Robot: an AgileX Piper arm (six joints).
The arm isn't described. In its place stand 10 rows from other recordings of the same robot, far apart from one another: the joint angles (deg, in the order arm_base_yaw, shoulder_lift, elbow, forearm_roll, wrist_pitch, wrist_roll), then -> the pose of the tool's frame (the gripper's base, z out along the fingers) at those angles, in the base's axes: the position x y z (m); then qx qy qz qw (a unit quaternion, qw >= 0).
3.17, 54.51, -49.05, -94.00, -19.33, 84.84 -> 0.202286, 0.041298, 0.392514, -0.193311, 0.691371, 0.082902, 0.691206
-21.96, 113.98, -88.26, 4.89, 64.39, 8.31 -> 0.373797, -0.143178, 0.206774, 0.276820, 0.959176, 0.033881, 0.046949
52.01, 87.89, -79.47, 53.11, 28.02, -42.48 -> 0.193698, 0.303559, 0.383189, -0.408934, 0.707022, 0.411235, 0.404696
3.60, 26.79, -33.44, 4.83, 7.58, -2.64 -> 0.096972, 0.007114, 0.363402, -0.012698, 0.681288, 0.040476, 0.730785
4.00, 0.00, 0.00, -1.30, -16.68, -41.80 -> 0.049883, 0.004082, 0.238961, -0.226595, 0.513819, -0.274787, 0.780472
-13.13, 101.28, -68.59, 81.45, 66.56, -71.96 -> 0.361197, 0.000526, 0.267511, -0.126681, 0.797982, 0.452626, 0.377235
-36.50, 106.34, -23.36, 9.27, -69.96, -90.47 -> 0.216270, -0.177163, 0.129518, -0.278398, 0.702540, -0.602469, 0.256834
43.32, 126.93, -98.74, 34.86, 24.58, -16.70 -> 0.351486, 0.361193, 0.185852, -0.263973, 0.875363, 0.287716, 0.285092
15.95, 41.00, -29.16, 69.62, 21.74, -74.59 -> 0.131998, 0.070586, 0.307638, -0.256650, 0.743981, 0.189284, 0.587192
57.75, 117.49, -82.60, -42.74, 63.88, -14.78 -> 0.259159, 0.306825, 0.177787, -0.688516, 0.649233, -0.310591, 0.089300
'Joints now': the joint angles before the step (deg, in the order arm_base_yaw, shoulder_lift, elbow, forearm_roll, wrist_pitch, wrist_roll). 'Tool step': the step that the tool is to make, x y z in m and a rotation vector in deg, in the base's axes. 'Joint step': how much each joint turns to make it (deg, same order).
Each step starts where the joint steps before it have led.
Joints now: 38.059, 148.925, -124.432, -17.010, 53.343, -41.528
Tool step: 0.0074, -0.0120, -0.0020, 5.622, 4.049, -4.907
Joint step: -2.488, -0.002, 0.012, 7.334, -0.139, 0.005
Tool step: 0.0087, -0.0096, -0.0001, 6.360, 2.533, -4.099
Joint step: -2.361, 0.012, -0.036, 7.205, -1.531, -0.540
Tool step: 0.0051, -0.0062, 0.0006, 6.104, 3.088, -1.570
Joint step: -1.966, -0.005, 0.008, 8.415, -0.565, -3.404
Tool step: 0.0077, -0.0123, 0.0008, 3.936, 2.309, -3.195
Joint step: -2.220, -0.020, 0.046, 5.107, 0.083, -0.766
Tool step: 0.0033, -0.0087, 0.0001, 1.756, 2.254, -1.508
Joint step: -1.395, 0.023, -0.044, 2.891, 1.310, -0.628
